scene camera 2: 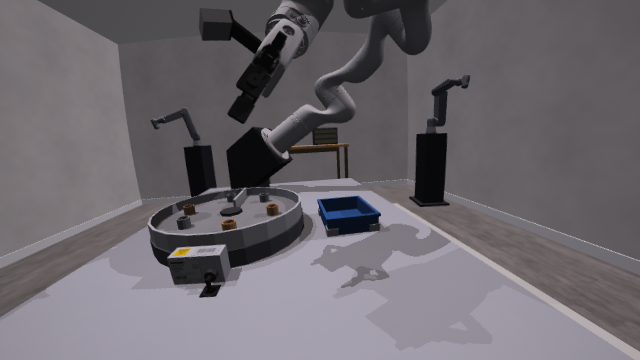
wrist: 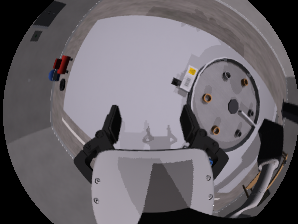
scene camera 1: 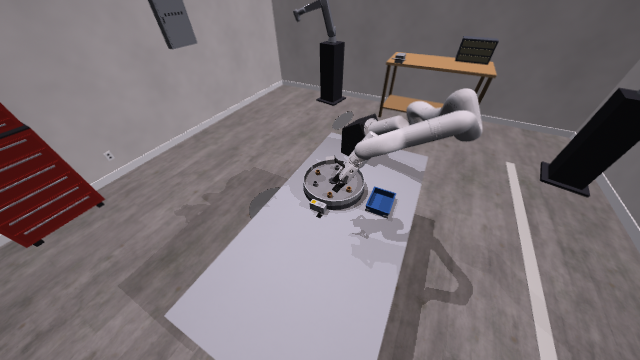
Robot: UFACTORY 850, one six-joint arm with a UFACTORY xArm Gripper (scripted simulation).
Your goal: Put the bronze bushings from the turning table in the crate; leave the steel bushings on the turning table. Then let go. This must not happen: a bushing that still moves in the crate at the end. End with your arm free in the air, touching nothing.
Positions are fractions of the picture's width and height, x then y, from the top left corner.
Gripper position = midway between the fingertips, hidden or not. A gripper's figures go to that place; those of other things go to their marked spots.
Scene:
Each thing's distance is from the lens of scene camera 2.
gripper (scene camera 2: 0.38, 0.30): 33 cm
blue crate (scene camera 2: 0.54, 0.60): 68 cm

